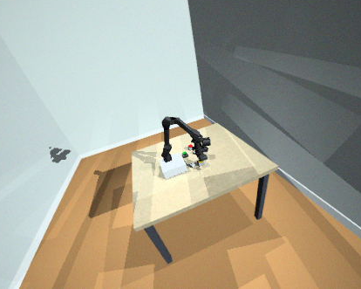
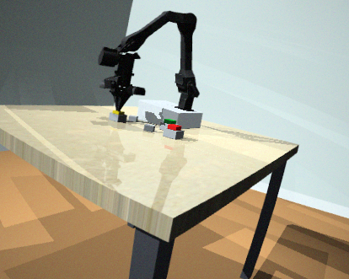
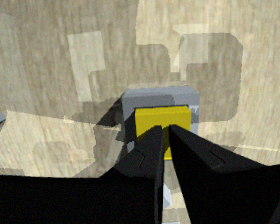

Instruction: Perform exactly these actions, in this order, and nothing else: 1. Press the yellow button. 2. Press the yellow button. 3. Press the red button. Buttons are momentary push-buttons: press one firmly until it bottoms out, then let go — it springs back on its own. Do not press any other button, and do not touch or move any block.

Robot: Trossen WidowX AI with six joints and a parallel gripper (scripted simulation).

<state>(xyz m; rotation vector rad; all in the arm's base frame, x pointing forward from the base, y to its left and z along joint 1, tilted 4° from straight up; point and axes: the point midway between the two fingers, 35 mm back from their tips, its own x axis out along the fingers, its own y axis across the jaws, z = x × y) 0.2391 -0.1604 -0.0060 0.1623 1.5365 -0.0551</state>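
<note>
The yellow button is 1 cm below my gripper tip. The rest, counted from my gripper tip: green button (19 cm to the left, 6 cm behind); red button (25 cm to the left, 4 cm ahead).
</note>
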